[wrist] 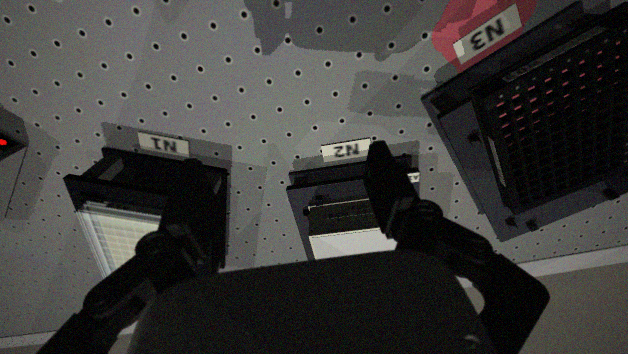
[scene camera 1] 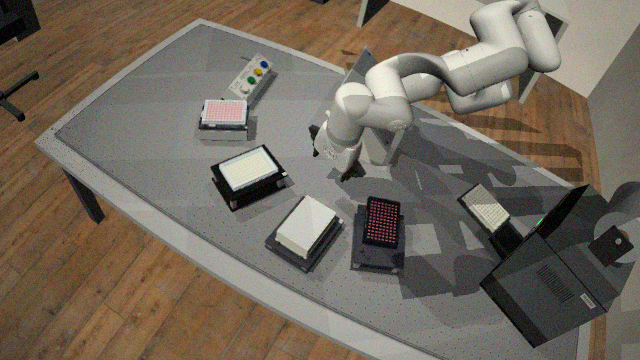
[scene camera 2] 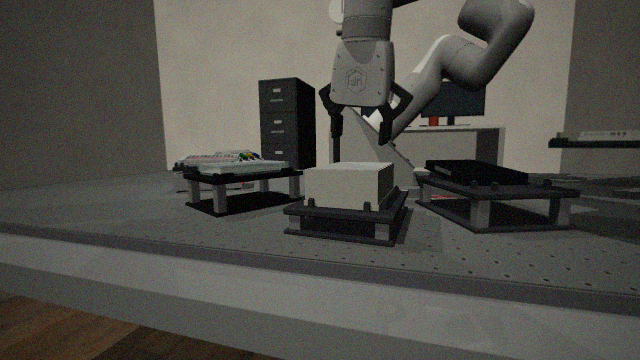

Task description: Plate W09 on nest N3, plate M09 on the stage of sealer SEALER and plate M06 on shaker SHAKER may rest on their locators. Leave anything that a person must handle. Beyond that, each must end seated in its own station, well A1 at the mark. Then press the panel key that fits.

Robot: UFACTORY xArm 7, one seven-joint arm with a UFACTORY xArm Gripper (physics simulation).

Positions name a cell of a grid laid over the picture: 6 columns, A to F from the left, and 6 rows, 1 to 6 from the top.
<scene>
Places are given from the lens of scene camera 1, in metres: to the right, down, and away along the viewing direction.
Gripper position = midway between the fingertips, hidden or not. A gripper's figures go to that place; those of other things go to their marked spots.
my gripper (scene camera 1: D3): 0.03, -0.04, 0.96
pink-welled plate (scene camera 1: C2): -0.29, -0.19, 1.06
black plate with red wells (scene camera 1: D4): 0.15, 0.12, 0.92
The marked spots on the pink-welled plate and the black plate with red wells are 0.56 m apart.
</scene>
